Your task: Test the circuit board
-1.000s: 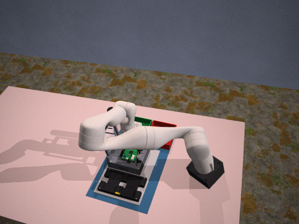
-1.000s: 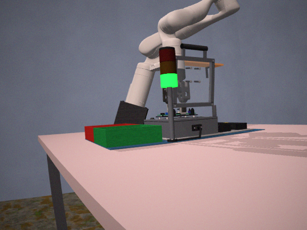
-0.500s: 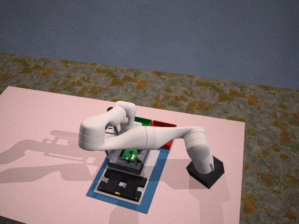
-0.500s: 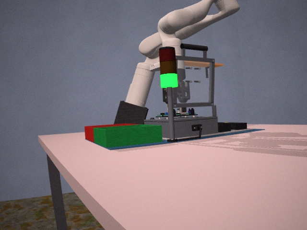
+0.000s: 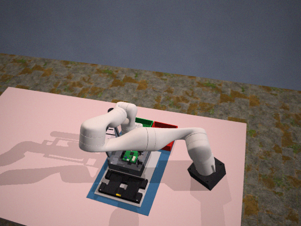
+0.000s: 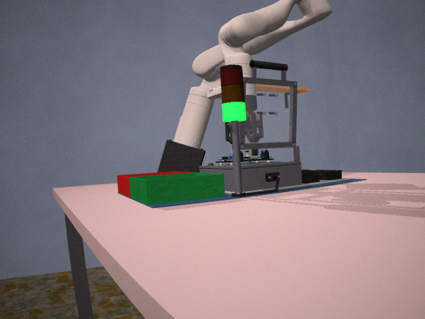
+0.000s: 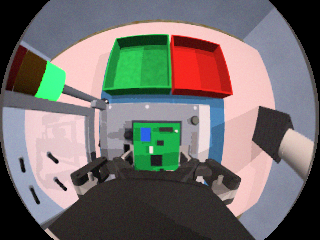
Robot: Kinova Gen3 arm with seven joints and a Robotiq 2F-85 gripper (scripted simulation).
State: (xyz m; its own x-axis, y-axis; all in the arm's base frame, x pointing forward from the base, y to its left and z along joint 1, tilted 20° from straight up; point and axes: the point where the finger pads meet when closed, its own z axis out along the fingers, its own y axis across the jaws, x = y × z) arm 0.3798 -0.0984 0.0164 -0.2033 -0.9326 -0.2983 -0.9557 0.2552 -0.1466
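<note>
Now: the green circuit board 1 cm below my hand. The rest, counted from my hand: tester lid 11 cm ahead, 2 cm to the right, 10 cm above; green bin 21 cm to the right, 7 cm below; red bin 14 cm behind, 17 cm to the right, 7 cm below.
</note>
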